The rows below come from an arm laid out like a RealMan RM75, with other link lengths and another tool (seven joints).
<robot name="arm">
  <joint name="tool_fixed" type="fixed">
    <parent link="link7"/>
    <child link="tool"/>
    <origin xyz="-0.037 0.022 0.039" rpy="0 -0.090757 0.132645"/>
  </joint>
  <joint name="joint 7" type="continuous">
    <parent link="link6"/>
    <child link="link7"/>
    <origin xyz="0 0.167 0" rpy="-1.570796 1.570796 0"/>
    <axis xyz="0 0 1"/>
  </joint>
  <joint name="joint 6" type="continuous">
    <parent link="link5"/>
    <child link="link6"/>
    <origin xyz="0 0 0" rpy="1.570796 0 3.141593"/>
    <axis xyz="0 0 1"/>
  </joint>
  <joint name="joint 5" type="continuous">
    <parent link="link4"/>
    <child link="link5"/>
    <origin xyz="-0.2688 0 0" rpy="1.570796 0 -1.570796"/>
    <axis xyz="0 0 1"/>
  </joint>
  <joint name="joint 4" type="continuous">
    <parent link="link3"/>
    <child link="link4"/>
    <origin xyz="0 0 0" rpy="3.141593 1.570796 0"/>
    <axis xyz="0 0 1"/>
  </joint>
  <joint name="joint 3" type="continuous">
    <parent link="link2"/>
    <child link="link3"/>
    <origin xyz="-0.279 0 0" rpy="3.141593 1.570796 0"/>
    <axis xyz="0 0 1"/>
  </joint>
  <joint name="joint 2" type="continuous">
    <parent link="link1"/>
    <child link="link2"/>
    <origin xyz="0 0 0" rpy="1.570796 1.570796 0"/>
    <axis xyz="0 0 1"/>
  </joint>
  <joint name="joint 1" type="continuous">
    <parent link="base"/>
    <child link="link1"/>
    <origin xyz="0 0 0.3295" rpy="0 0 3.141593"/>
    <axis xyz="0 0 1"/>
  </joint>
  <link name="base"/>
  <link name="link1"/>
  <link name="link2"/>
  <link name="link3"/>
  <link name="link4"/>
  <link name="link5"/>
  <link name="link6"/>
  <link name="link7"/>
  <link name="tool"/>
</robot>
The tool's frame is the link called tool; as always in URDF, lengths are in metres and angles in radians. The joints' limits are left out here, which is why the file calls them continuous.
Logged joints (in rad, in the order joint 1, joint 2, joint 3, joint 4, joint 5, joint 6, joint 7), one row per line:
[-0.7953, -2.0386, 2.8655, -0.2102, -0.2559, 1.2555, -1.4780]
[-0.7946, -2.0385, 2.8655, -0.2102, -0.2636, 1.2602, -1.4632]
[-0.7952, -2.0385, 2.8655, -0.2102, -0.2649, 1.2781, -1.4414]
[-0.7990, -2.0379, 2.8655, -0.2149, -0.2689, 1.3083, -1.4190]
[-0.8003, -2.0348, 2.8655, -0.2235, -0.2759, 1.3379, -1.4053]
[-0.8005, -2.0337, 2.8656, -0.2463, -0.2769, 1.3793, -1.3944]
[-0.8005, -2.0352, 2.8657, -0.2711, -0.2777, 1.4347, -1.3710]
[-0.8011, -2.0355, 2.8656, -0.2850, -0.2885, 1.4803, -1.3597]
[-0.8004, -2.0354, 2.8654, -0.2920, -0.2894, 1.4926, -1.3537]
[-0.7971, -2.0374, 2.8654, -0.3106, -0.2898, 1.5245, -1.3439]
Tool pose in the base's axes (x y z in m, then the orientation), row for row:
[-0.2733, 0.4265, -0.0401, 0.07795, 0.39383, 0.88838, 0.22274]
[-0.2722, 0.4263, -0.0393, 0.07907, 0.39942, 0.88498, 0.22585]
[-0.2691, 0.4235, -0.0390, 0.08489, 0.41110, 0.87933, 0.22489]
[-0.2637, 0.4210, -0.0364, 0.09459, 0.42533, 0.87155, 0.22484]
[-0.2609, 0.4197, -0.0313, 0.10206, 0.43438, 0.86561, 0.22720]
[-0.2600, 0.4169, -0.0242, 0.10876, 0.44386, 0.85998, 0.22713]
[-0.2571, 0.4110, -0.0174, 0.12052, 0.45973, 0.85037, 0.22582]
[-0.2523, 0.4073, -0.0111, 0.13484, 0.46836, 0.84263, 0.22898]
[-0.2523, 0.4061, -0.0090, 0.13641, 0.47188, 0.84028, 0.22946]
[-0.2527, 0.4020, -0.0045, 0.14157, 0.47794, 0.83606, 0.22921]
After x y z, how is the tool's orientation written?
As a quaternion, w x y z.
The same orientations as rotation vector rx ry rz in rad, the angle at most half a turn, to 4 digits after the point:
[1.1794, 2.6604, 0.6670]
[1.1953, 2.6485, 0.6759]
[1.2261, 2.6225, 0.6707]
[1.2613, 2.5845, 0.6667]
[1.2825, 2.5557, 0.6708]
[1.3054, 2.5293, 0.6680]
[1.3430, 2.4842, 0.6597]
[1.3571, 2.4416, 0.6635]
[1.3661, 2.4326, 0.6643]
[1.3796, 2.4133, 0.6616]

